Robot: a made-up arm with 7 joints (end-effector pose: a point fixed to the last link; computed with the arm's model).
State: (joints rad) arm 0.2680 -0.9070 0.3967 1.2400 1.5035 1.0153 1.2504
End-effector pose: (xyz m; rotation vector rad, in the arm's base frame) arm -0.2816 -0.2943 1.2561 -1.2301 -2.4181 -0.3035
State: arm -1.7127 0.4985 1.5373 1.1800 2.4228 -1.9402 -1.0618
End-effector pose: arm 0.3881 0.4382 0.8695 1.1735 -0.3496 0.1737
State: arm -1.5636 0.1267 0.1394 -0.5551 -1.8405 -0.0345 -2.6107
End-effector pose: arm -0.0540 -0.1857 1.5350 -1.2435 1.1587 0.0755
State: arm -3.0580 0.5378 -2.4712 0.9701 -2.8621 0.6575 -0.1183
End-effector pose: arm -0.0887 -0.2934 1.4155 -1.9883 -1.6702 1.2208
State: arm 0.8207 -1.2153 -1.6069 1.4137 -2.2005 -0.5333 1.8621
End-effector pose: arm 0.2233 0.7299 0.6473 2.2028 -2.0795 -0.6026
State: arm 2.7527 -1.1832 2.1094 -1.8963 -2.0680 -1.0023 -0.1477
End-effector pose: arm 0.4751 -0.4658 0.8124 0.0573 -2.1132 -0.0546
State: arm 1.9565 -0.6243 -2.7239 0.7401 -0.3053 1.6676 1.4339
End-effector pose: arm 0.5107 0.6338 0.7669 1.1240 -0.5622 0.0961
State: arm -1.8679 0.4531 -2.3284 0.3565 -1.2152 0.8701 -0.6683
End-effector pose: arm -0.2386 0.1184 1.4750 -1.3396 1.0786 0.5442
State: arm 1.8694 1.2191 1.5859 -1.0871 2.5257 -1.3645 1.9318
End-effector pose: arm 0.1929 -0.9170 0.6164 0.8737 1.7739 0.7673
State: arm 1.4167 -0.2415 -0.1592 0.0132 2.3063 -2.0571 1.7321
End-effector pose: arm 0.0996 0.1425 1.3151 -0.3275 0.7363 1.8297
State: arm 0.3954 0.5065 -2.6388 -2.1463 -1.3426 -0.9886 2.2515
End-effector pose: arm 0.4673 -0.3287 0.3117 1.0761 -0.5998 1.5265
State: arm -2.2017 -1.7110 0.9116 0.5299 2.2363 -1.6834 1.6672
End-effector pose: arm 0.6390 -0.6175 0.6052 0.0526 1.9711 -1.3049
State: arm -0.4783 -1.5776 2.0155 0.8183 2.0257 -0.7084 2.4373
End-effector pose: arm -0.5275 -0.8185 0.3172 -0.8152 -1.0412 0.4367
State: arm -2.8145 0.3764 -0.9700 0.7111 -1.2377 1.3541 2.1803
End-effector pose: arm -0.5791 -0.3075 1.1638 -0.4632 -2.9509 -0.4277
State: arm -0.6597 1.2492 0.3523 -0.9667 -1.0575 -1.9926 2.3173
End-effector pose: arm 0.4233 0.3425 1.0348 -0.0715 1.2543 0.7259
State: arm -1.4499 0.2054 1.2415 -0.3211 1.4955 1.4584 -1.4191
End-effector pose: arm -0.1369 -0.0145 1.4408 -0.7567 0.4116 0.7753
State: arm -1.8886 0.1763 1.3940 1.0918 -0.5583 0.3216 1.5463
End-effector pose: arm 0.5220 0.3894 1.1280 2.1280 -1.8370 -0.0459
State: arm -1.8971 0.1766 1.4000 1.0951 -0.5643 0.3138 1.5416
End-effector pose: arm 0.5208 0.3902 1.1274 2.1373 -1.8369 -0.0585
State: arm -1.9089 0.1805 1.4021 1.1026 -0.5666 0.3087 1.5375
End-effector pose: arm 0.5176 0.3973 1.1227 2.1433 -1.8255 -0.0629
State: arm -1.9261 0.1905 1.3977 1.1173 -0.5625 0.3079 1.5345
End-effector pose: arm 0.5106 0.4147 1.1107 2.1434 -1.7957 -0.0527
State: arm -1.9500 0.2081 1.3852 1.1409 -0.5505 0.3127 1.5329
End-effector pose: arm 0.4980 0.4442 1.0894 2.1351 -1.7435 -0.0238
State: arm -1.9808 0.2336 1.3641 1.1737 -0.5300 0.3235 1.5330
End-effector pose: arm 0.4780 0.4848 1.0576 2.1164 -1.6687 0.0266
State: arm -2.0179 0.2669 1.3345 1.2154 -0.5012 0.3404 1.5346
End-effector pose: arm 0.4491 0.5335 1.0144 2.0851 -1.5736 0.0989
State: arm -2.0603 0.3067 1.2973 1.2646 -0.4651 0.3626 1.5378
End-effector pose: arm 0.4103 0.5855 0.9602 2.0400 -1.4626 0.1918
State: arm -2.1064 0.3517 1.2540 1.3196 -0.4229 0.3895 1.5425
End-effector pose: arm 0.3625 0.6350 0.8962 1.9800 -1.3412 0.3026
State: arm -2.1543 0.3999 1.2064 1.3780 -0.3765 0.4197 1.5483
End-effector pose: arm 0.3078 0.6766 0.8249 1.9061 -1.2158 0.4261
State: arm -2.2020 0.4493 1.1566 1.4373 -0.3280 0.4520 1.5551
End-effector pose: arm 0.2502 0.7066 0.7502 1.8203 -1.0922 0.5563
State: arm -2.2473 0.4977 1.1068 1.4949 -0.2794 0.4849 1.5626
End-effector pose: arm 0.1940 0.7234 0.6762 1.7263 -0.9757 0.6863
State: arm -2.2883 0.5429 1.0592 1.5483 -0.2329 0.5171 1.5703
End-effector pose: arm 0.1434 0.7280 0.6073 1.6292 -0.8707 0.8092
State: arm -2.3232 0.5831 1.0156 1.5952 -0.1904 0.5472 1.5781
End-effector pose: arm 0.1010 0.7237 0.5469 1.5350 -0.7801 0.9193
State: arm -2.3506 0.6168 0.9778 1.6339 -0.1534 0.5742 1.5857
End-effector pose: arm 0.0684 0.7142 0.4973 1.4492 -0.7058 1.0122
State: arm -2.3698 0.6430 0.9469 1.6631 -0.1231 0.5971 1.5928
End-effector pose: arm 0.0453 0.7036 0.4596 1.3772 -0.6485 1.0851
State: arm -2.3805 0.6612 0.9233 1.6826 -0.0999 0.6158 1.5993
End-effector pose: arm 0.0309 0.6945 0.4335 1.3219 -0.6076 1.1373
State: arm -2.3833 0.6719 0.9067 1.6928 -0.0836 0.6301 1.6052
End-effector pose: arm 0.0237 0.6888 0.4180 1.2844 -0.5815 1.1702
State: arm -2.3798 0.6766 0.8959 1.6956 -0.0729 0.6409 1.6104
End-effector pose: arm 0.0218 0.6863 0.4107 1.2616 -0.5673 1.1877
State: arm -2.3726 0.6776 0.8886 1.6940 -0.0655 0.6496 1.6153
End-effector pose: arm 0.0231 0.6860 0.4082 1.2481 -0.5601 1.1962
